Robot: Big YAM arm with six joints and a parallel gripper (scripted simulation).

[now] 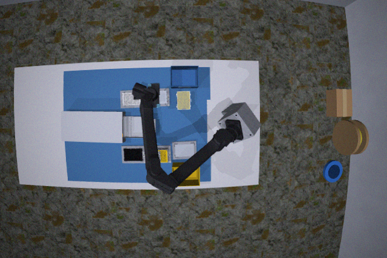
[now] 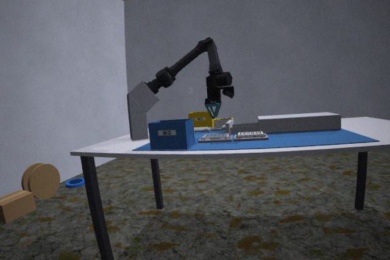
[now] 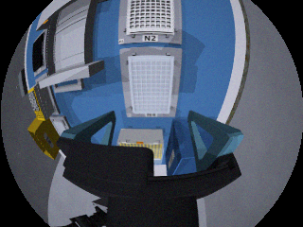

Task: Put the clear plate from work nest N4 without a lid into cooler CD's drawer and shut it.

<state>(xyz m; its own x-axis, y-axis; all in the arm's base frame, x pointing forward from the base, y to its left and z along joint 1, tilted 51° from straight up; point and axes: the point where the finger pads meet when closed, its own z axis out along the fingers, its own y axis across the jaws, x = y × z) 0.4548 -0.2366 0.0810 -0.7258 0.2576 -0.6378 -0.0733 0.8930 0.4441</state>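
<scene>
Now: hand 10 cm above the clear plate. The rest, counted from my hand: drawer: 21 cm to the left, 16 cm ahead, 10 cm below; then blue bin W2: 17 cm behind, 14 cm to the right, 8 cm below; then grey nest: 11 cm below.
</scene>
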